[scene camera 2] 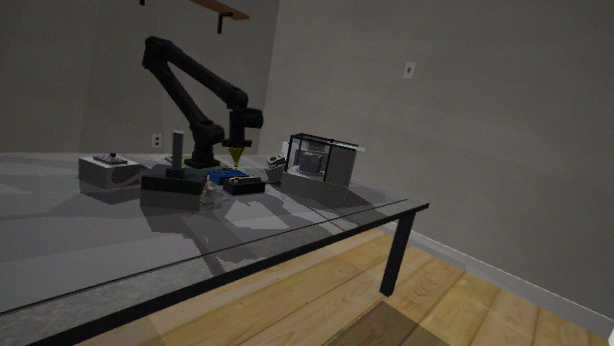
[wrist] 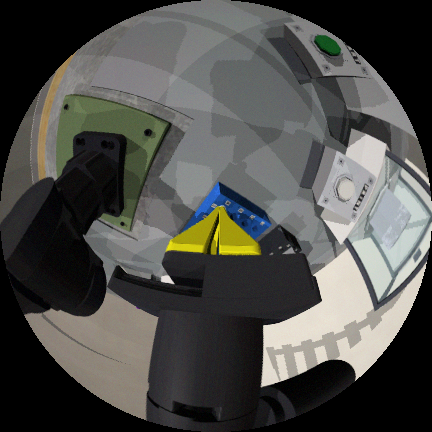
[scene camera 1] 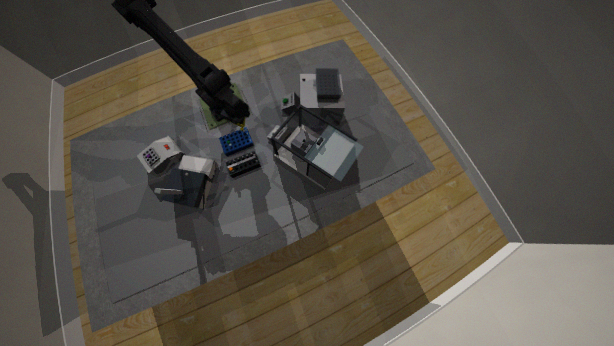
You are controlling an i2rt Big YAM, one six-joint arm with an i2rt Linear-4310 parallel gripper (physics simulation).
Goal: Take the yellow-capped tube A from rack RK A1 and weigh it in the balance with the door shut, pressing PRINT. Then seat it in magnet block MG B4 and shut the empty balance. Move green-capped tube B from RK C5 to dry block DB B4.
Scene:
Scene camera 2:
glass-box balance: 317,168
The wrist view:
gripper: 219,211
grey block: 357,95

